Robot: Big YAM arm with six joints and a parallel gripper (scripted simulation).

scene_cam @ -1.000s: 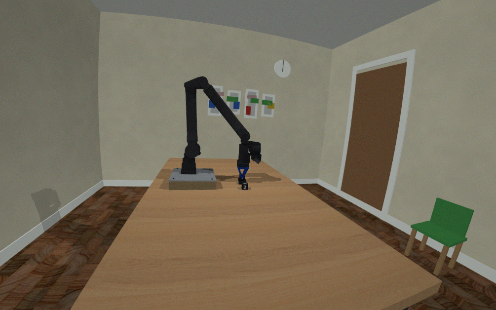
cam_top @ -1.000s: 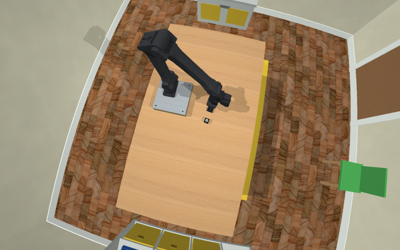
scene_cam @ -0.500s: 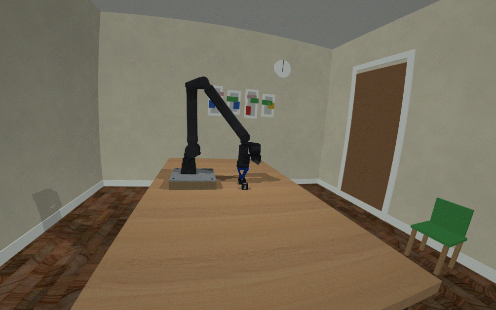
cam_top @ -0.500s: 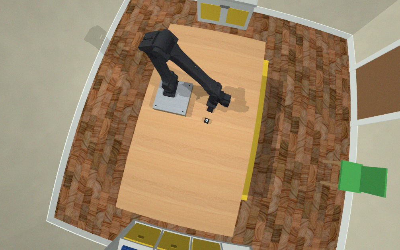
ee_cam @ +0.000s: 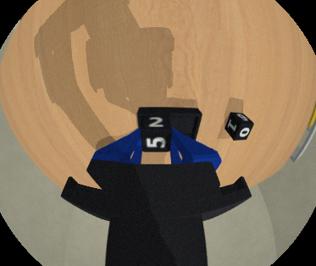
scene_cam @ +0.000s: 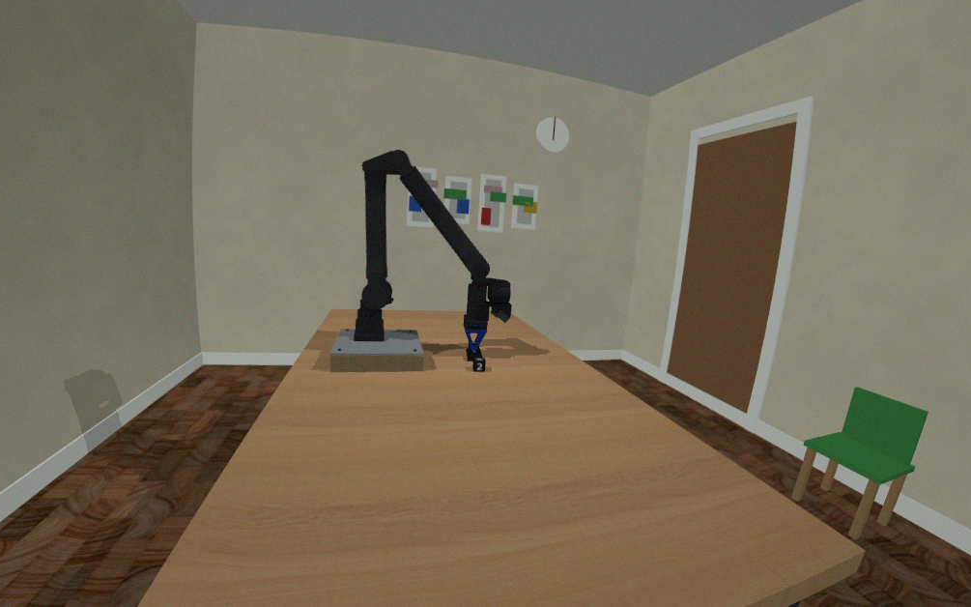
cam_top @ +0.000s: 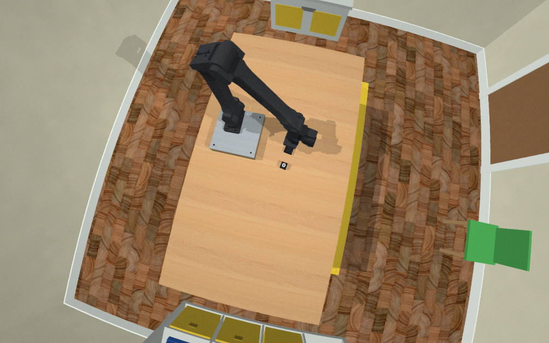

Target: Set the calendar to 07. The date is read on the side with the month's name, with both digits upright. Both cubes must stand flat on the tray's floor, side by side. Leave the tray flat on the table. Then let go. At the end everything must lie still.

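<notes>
The black tray is 2 cm to the right of my hand and 2 cm below it. Also, from my hand: black cube 13 cm to the right, 2 cm behind, 1 cm below.
</notes>
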